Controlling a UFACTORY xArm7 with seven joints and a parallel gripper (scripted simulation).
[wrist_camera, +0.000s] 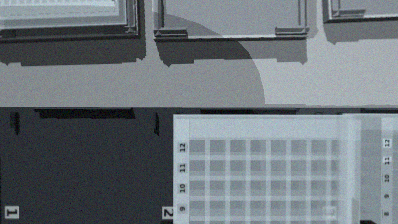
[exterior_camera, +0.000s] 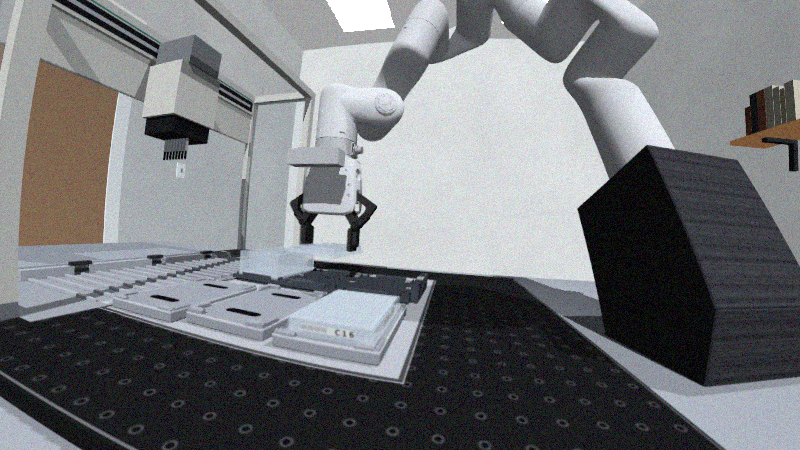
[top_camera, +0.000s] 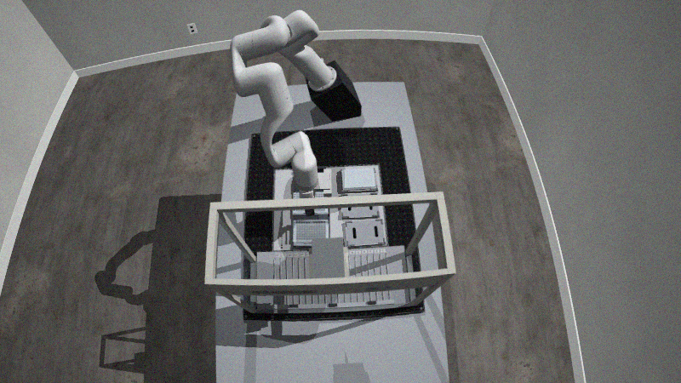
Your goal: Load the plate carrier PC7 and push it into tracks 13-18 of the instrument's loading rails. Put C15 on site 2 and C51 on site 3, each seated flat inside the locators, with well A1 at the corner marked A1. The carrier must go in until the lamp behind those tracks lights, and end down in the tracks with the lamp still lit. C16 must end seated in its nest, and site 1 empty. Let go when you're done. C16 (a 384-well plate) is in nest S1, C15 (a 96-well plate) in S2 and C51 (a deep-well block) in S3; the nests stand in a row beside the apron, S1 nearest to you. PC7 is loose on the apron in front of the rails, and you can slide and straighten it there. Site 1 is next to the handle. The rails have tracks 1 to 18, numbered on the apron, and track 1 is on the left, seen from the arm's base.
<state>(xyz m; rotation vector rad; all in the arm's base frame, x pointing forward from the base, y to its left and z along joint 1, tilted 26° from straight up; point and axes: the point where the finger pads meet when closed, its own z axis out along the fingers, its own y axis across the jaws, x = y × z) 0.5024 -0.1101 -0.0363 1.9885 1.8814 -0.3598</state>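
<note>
My hand is 6 cm above the dark carrier PC7 and 1 cm past it. From my hand the other things lie so: nest S2 (18 cm to the left, 7 cm below); deep-well block C51 (10 cm ahead, 4 cm below, 1 cm to the right); nest S3 (19 cm to the left, 11 cm ahead, 7 cm below).
</note>
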